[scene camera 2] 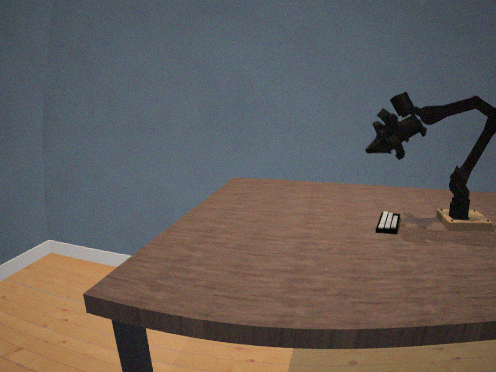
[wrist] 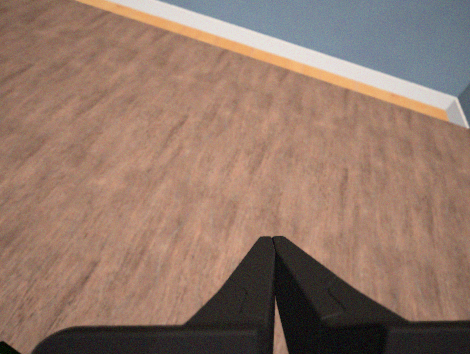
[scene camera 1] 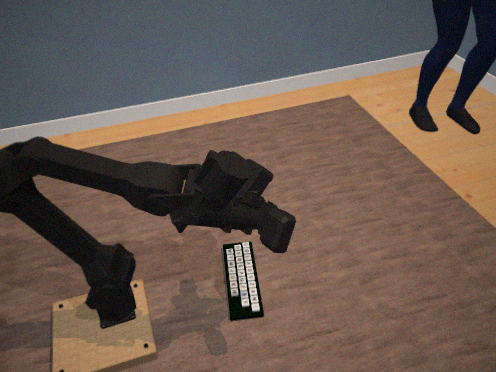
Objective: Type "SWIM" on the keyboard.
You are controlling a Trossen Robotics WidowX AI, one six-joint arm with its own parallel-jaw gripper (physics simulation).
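Frame: origin at the arm's base, x back, y up, z left, level; centimetres.
Seen in the pictures: gripper, fingertip midpoint: (scene camera 2: 366, 151) (wrist: 271, 248); arm's base, origin of the base link: (scene camera 2: 458, 217) (scene camera 1: 116, 310).
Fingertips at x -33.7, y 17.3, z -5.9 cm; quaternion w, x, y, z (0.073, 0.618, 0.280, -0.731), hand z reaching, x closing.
Observation:
Pixels of each thing's top centre, then the offset from my fingertips to it. "spot": a spot on its surface instead. Level surfaces: height alone.
- keyboard, middle of its top: (scene camera 1: 241, 274) (scene camera 2: 389, 219) dx +8.1, dy -18.3, dz +6.1 cm
- dark green corner, surface spot: (wrist: 6, 348) spot: dx +3.1, dy -18.8, dz +14.2 cm
- brown table, its level: dy -19.9 cm
The keyboard (scene camera 1: 243, 280) (scene camera 2: 388, 223), a small dark board with three rows of white letter keys, lies flat on the table; one key near its front end looks bluish. The single letters are too small to read surely. A dark green corner (wrist: 6, 348) shows at the lower left edge of the wrist view. My gripper (scene camera 2: 368, 150) (wrist: 271, 248) is shut and empty, its two pointed fingertips together. It is high above the table, tilted downward and pointing out beyond the keyboard. In scene camera 1 the fingertips are hard to make out against the dark gripper body.
The arm stands on a pale wooden base plate (scene camera 1: 65, 340) (scene camera 2: 486, 226) beside the keyboard. The arm's shadow falls on the brown table (scene camera 1: 380, 280) (scene camera 2: 240, 280) (wrist: 150, 165) between base and keyboard. A person's legs (scene camera 1: 430, 65) show on the floor past the table's far corner.

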